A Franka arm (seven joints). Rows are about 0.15 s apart.
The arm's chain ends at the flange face. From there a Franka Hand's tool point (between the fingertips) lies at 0.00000 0.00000 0.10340 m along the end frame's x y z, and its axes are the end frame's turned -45 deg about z.
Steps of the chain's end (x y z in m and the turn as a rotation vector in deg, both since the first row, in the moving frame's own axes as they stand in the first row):
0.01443 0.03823 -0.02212 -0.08 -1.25 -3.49
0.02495 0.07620 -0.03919 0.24 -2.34 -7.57
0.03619 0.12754 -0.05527 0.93 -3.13 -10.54
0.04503 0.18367 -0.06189 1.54 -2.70 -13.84
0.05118 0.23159 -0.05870 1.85 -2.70 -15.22
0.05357 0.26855 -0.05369 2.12 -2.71 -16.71
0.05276 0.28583 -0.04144 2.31 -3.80 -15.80
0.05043 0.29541 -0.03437 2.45 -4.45 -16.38
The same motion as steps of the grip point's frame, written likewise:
-0.01857 0.03580 -0.02214 0.83 -0.94 -3.49
-0.03913 0.06842 -0.03928 1.82 -1.48 -7.57
-0.06786 0.11088 -0.05544 2.87 -1.56 -10.54
-0.10015 0.15654 -0.06204 3.00 -0.82 -13.84
-0.12941 0.19436 -0.05887 3.22 -0.60 -15.22
-0.15365 0.22181 -0.05388 3.42 -0.42 -16.71
-0.16775 0.23199 -0.04175 4.32 -1.05 -15.80
-0.17699 0.23623 -0.03477 4.88 -1.41 -16.38

